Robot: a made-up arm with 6 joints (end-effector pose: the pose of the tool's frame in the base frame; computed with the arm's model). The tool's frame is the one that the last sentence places. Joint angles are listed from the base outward.
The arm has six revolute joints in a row. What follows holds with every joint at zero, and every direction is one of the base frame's.
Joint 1 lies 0.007 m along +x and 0.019 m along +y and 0.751 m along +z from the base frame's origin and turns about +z.
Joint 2 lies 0.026 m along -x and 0.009 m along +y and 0.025 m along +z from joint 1 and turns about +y.
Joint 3 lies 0.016 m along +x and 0.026 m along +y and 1.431 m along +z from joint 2 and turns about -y.
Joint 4 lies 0.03 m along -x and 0.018 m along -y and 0.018 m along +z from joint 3 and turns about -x.
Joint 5 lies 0.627 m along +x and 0.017 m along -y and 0.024 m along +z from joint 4 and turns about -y.
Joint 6 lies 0.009 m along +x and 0.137 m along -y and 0.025 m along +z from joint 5 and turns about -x.
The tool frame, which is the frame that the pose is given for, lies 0.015 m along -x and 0.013 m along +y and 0.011 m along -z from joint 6; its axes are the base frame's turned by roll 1.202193, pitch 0.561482 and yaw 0.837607 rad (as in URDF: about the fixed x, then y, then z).
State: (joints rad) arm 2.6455 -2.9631 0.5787 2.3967 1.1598 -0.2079
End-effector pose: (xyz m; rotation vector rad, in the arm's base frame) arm 0.6392 -0.4782 -0.9413 1.3004 -0.5172 0.1993
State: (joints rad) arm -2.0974 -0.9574 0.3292 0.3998 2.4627 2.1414
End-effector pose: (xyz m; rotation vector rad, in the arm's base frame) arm 0.4439 1.0452 2.2032 1.7382 1.7986 0.6568
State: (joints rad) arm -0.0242 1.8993 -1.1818 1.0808 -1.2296 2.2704
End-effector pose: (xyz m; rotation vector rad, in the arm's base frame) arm 0.7259 -0.0291 0.0762 0.7497 -0.0459 -1.6777
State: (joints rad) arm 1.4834 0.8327 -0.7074 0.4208 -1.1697 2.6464
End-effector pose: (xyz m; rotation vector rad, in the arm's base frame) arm 0.2323 1.1910 1.1103 1.9160 0.1031 -0.4858
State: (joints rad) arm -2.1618 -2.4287 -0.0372 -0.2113 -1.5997 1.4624
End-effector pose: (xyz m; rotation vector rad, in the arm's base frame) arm 0.6786 1.2875 0.1092 -0.1742 0.5894 -2.4434
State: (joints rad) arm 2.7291 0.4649 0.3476 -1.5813 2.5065 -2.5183
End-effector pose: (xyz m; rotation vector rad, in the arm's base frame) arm -1.0929 0.4658 1.8414 -1.2300 0.5488 -0.5599
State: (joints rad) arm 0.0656 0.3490 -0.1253 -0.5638 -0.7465 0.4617
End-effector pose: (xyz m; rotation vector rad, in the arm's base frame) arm 1.0101 -0.0415 1.8140 1.0357 2.1548 0.2931
